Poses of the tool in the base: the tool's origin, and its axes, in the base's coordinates. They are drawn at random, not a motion.
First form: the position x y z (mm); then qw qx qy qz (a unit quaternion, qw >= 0).
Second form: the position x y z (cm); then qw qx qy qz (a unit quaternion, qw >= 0). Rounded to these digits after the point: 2 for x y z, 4 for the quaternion.
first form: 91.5 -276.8 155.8 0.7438 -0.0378 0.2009 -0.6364
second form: 9.15 -27.68 15.58 0.7438 -0.0378 0.2009 -0.6364
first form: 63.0 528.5 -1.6 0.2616 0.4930 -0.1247 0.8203
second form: 6.30 52.85 -0.16 0.2616 0.4930 -0.1247 0.8203
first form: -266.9 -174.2 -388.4 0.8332 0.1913 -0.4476 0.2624
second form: -26.69 -17.42 -38.84 0.8332 0.1913 -0.4476 0.2624
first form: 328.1 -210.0 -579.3 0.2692 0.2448 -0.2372 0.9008
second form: 32.81 -21.00 -57.93 0.2692 0.2448 -0.2372 0.9008
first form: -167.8 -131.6 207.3 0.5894 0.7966 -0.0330 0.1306
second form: -16.78 -13.16 20.73 0.5894 0.7966 -0.0330 0.1306
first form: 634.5 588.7 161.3 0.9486 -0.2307 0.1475 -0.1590
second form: 63.45 58.87 16.13 0.9486 -0.2307 0.1475 -0.1590
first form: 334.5 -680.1 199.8 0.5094 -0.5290 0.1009 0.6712
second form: 33.45 -68.01 19.98 0.5094 -0.5290 0.1009 0.6712
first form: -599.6 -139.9 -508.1 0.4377 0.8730 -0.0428 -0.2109
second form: -59.96 -13.99 -50.81 0.4377 0.8730 -0.0428 -0.2109
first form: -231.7 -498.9 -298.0 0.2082 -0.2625 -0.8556 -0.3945
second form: -23.17 -49.89 -29.80 0.2082 -0.2625 -0.8556 -0.3945
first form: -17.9 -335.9 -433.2 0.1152 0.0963 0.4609 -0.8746
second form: -1.79 -33.59 -43.32 0.1152 0.0963 0.4609 -0.8746
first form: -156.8 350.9 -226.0 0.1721 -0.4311 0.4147 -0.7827
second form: -15.68 35.09 -22.60 0.1721 -0.4311 0.4147 -0.7827
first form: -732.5 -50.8 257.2 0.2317 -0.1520 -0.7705 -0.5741
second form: -73.25 -5.08 25.72 0.2317 -0.1520 -0.7705 -0.5741
